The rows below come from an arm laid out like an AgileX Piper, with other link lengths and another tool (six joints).
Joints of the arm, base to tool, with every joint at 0 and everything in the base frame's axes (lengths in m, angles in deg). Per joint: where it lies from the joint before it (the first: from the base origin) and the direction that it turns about. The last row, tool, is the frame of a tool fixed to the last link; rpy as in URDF.
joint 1: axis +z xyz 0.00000 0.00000 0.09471
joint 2: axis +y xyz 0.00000 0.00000 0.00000
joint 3: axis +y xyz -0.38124 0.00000 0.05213
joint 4: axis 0.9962 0 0.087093 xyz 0.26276 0.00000 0.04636
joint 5: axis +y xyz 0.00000 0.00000 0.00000
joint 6: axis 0.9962 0 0.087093 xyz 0.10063 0.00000 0.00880
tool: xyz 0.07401 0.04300 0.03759 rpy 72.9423 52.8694 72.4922
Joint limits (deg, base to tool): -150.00..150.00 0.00..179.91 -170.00..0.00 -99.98..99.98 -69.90..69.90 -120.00..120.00
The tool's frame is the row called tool.
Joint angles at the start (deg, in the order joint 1, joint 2, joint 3, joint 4, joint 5, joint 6):
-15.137, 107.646, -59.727, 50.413, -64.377, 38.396
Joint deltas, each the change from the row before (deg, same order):
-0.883, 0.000, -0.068, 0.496, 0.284, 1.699
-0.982, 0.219, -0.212, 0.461, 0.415, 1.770
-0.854, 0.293, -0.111, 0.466, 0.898, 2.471
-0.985, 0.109, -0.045, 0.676, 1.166, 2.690
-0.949, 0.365, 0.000, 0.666, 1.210, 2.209
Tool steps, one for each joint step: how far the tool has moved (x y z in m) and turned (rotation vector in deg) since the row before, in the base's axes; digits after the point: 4 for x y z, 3 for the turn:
-0.0056, -0.0084, -0.0017, 1.363, -1.492, -0.851
-0.0047, -0.0093, -0.0031, 1.457, -1.444, -0.858
-0.0036, -0.0087, -0.0058, 2.155, -1.713, -0.412
-0.0054, -0.0096, -0.0059, 2.535, -2.000, -0.565
-0.0040, -0.0092, -0.0083, 2.425, -1.321, -0.588

